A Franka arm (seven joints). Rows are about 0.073 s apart.
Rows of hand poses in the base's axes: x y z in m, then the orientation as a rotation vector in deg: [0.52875, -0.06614, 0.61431, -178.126, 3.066, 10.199]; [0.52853, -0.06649, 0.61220, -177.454, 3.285, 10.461]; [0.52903, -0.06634, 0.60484, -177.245, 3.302, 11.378]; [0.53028, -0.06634, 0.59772, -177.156, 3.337, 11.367]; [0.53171, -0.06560, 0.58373, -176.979, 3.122, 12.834]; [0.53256, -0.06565, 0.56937, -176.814, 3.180, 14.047]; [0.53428, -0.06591, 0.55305, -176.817, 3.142, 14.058]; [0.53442, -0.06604, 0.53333, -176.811, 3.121, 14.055]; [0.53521, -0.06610, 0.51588, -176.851, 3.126, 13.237]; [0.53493, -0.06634, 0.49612, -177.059, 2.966, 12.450]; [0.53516, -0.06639, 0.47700, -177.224, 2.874, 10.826]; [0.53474, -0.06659, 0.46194, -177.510, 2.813, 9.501]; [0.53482, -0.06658, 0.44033, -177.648, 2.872, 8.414]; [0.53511, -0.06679, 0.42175, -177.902, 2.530, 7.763]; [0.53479, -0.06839, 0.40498, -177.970, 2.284, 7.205]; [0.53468, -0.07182, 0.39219, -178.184, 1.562, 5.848]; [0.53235, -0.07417, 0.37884, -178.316, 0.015, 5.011]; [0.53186, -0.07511, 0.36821, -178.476, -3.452, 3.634]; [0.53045, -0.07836, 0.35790, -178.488, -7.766, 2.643]
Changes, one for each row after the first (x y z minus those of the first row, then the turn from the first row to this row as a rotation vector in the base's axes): [-0.00022, -0.00035, -0.00211, 0.646, 0.184, -0.183]; [0.00028, -0.00020, -0.00947, 0.807, 0.780, -0.197]; [0.00153, -0.00020, -0.01659, 0.894, 0.775, -0.226]; [0.00296, 0.00054, -0.03058, 1.000, 1.724, -0.081]; [0.00381, 0.00049, -0.04494, 1.084, 2.512, -0.113]; [0.00553, 0.00023, -0.06126, 1.082, 2.519, -0.089]; [0.00567, 0.00010, -0.08098, 1.089, 2.517, -0.076]; [0.00646, 0.00004, -0.09843, 1.102, 1.988, -0.087]; [0.00618, -0.00020, -0.11819, 0.951, 1.473, 0.020]; [0.00641, -0.00025, -0.13731, 0.879, 0.421, 0.070]; [0.00599, -0.00045, -0.15237, 0.658, -0.440, 0.113]; [0.00607, -0.00044, -0.17398, 0.559, -1.142, 0.071]; [0.00636, -0.00065, -0.19256, 0.346, -1.567, 0.300]; [0.00604, -0.00225, -0.20933, 0.307, -1.929, 0.456]; [0.00593, -0.00568, -0.22212, 0.162, -2.809, 0.919]; [0.00360, -0.00803, -0.23547, 0.110, -3.361, 1.910]; [0.00311, -0.00897, -0.24610, 0.062, -4.275, 4.129]; [0.00170, -0.01222, -0.25641, 0.081, -4.945, 6.891]
